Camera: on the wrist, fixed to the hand. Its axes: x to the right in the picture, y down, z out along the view.
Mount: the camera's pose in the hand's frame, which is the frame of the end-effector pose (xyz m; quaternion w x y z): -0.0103 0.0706 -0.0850 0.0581 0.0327 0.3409 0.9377
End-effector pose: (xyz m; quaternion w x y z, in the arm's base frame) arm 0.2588 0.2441 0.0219 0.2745 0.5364 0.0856 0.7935
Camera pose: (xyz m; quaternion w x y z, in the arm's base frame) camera 0.1610 0.1932 0.0092 0.7748 0.1501 0.3785 -0.4836
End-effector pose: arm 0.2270 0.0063 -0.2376 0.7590 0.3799 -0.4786 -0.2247
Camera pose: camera 0.2971 0.0874 -0.2089 0.4056 -0.3253 -0.1327 0.8439
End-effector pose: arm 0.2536 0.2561 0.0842 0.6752 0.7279 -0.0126 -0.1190
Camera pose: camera 0.2698 0.3350 0.1605 0.1313 0.0931 -0.4570 0.8748
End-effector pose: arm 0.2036 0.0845 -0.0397 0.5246 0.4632 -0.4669 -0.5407
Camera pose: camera 0.2975 0.0922 0.0189 0.6815 -0.2094 -0.3003 0.6337
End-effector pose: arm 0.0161 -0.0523 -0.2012 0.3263 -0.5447 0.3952 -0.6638
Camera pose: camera -0.0651 -0.0625 -0.2761 0.5245 0.5759 0.6233 0.0688
